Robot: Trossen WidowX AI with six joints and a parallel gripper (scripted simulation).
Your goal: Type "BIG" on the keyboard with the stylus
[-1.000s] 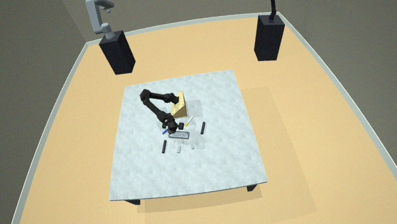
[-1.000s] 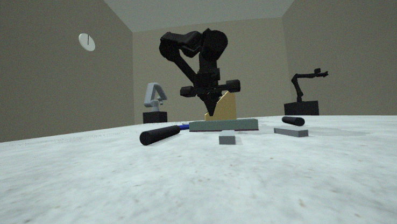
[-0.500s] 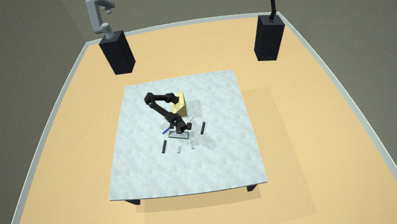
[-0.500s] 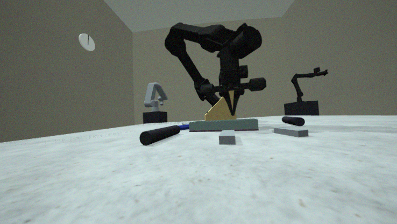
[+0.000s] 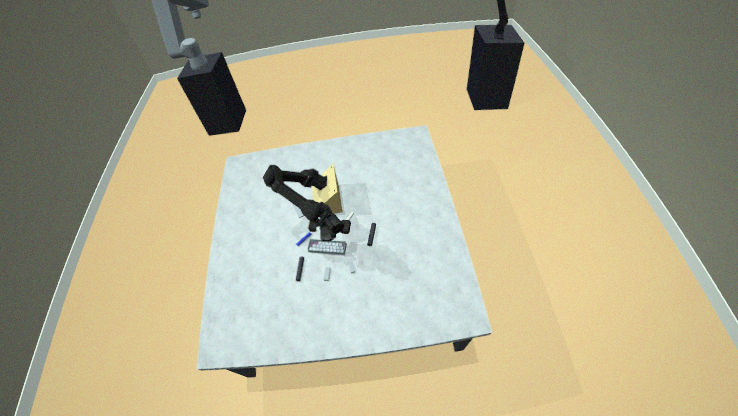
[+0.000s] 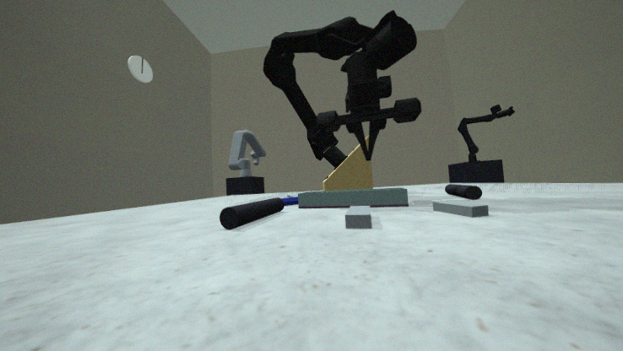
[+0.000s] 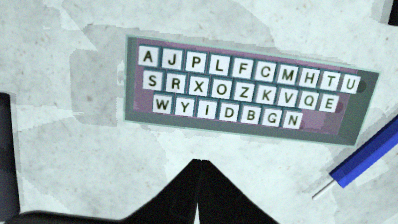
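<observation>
My gripper tip is now 60 mm past the blue stylus, 140 mm to the left of it and 70 mm above it. The rest, counted from my gripper tip: yellow-capped white marker (110 mm behind, 50 mm to the left, 70 mm below); thin grey stylus tip (80 mm behind, 110 mm to the right, 70 mm below).
</observation>
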